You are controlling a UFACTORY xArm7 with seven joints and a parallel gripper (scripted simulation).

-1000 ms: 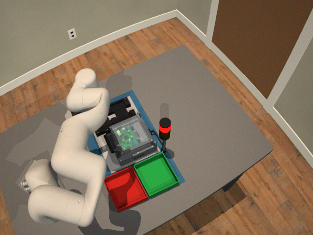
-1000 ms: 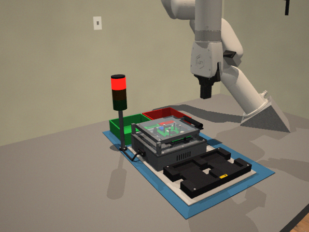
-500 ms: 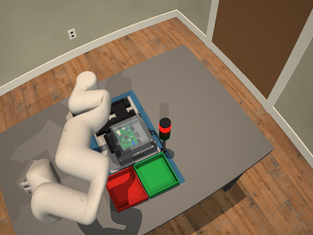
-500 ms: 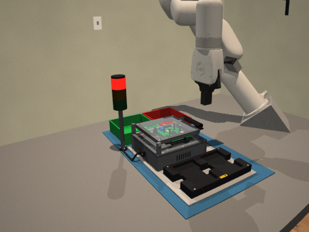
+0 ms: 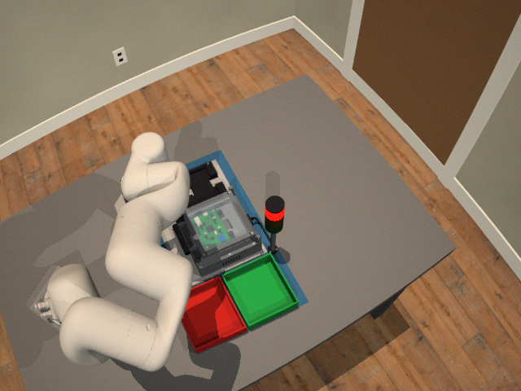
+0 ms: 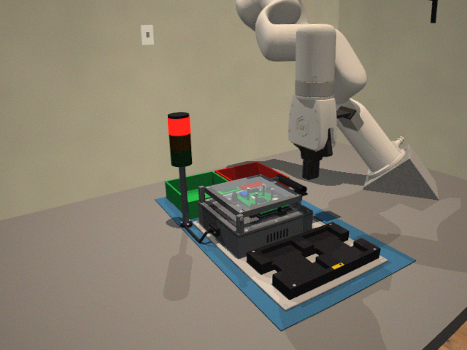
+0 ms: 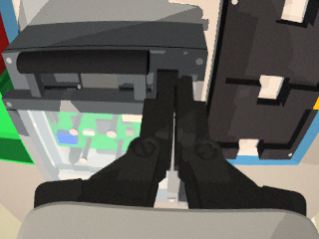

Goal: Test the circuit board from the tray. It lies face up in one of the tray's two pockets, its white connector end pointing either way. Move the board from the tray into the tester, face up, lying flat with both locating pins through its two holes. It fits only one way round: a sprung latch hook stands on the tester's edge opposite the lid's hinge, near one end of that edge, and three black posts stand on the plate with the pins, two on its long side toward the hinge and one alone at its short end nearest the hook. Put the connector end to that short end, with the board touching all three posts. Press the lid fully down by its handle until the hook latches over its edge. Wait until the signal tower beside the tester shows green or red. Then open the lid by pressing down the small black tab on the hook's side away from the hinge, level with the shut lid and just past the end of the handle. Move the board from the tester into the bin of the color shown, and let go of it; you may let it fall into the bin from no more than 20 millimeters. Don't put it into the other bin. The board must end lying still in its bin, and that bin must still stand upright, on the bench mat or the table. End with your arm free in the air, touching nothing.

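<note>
The latch hook lies 20 mm ahead of my hand, 10 mm to the right of it and 50 mm below it. The rest, counted from my hand: tester plate 90 mm ahead, 60 mm to the right, 80 mm below; then clear lid 90 mm ahead, 70 mm to the right, 60 mm below; then red bin 30 mm behind, 260 mm to the right, 130 mm below.
</note>
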